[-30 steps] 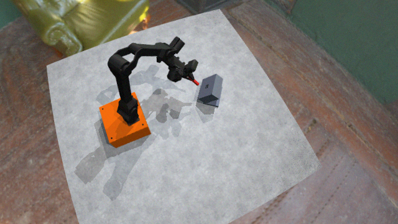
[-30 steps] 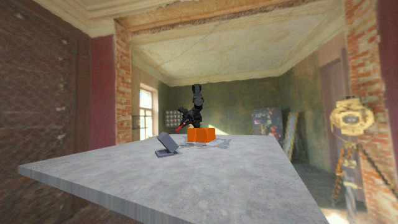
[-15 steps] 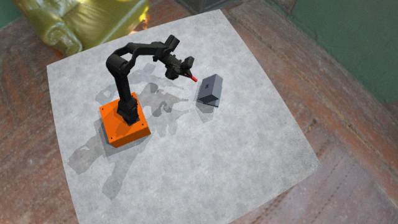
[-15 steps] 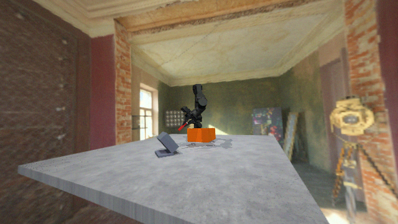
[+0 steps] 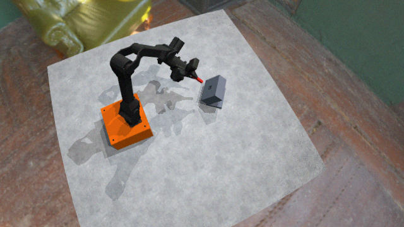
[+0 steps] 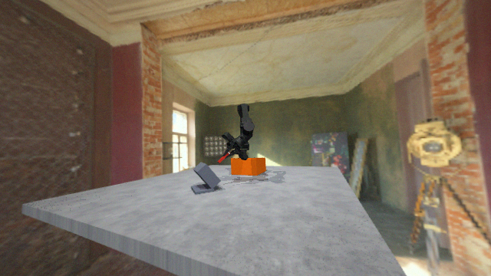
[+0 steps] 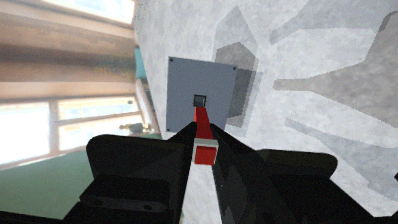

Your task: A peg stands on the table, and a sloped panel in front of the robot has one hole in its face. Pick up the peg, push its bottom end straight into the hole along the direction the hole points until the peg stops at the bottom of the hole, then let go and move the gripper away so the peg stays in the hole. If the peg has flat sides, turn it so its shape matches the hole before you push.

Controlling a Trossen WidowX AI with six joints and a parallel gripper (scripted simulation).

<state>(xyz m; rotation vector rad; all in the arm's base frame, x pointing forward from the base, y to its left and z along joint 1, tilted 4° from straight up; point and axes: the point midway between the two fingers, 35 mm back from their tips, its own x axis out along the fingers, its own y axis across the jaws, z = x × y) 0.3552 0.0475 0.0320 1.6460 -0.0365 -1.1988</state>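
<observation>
The grey sloped panel is 70 mm ahead of my gripper tip, 70 mm to the right of it and 80 mm below it. The rest, counted from my gripper tip: red square peg: 10 mm behind, 10 mm to the left, 10 mm above.
</observation>
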